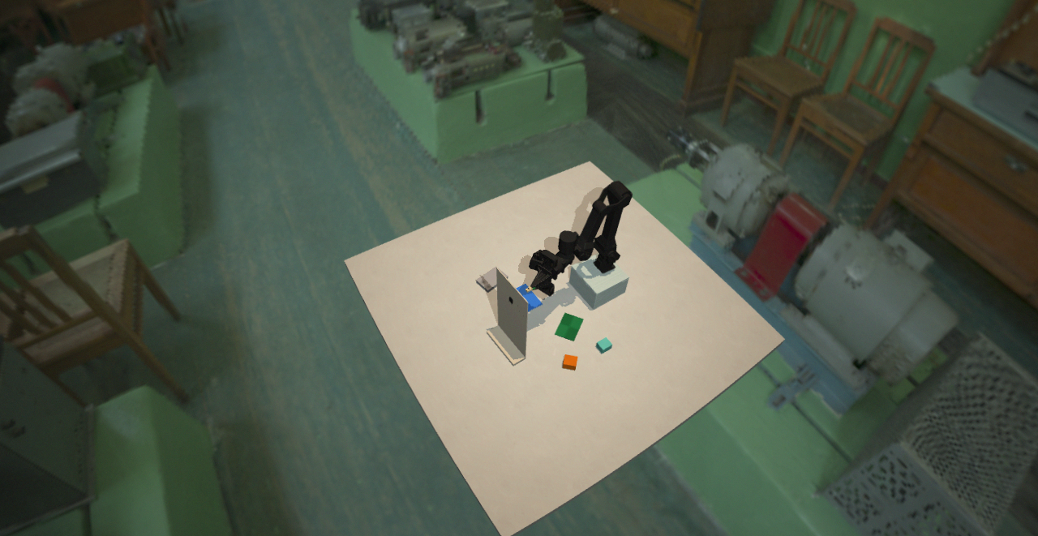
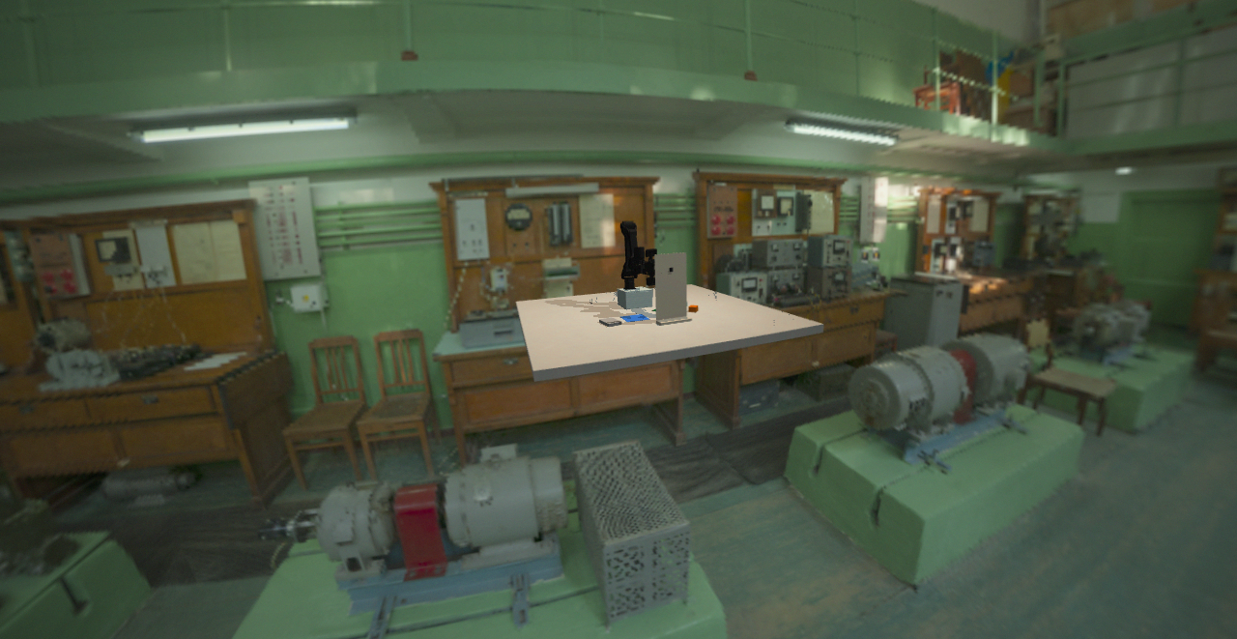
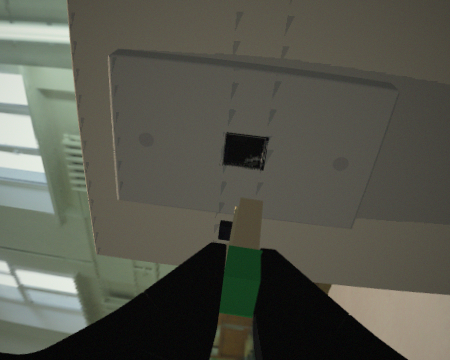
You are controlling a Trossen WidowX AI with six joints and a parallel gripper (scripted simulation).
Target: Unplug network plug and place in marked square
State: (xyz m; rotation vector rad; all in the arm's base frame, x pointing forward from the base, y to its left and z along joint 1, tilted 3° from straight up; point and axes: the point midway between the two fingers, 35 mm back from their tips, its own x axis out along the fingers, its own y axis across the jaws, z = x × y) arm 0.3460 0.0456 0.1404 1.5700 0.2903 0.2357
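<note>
Now: gripper tip 50 mm past the blue square, 140 mm to the left of it and 250 mm above it. From my gripper tip the other things lie so: green square: 140 mm behind, 60 mm to the left, 250 mm below; then upright grey panel: 90 mm ahead, 10 mm to the left, 100 mm below; then plug: right at my gripper tip.
</note>
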